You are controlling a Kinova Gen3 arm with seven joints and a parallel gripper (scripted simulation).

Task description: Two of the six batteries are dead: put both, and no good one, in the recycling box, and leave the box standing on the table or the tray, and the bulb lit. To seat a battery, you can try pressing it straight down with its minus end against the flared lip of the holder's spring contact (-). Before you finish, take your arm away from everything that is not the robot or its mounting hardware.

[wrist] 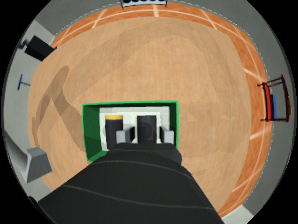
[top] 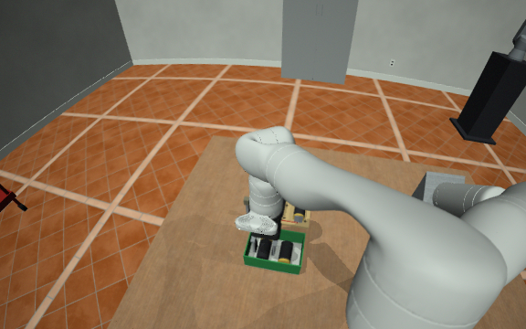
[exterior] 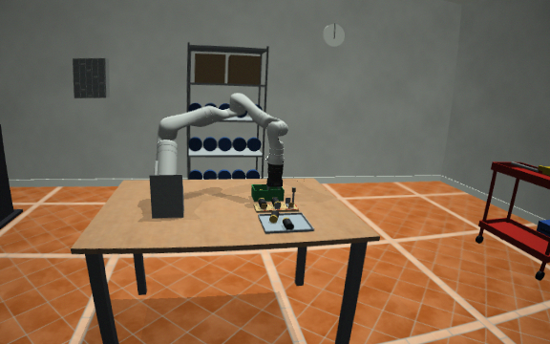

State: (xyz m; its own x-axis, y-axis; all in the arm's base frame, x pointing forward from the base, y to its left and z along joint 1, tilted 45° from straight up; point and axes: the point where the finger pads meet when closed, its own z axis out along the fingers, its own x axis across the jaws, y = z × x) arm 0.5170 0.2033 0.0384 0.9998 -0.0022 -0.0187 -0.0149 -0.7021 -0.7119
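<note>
The green recycling box is 3 cm behind my hand and 1 cm below it. From my hand the other things lie so: grey tray: 32 cm to the right, 2 cm below, 2 cm behind.
</note>
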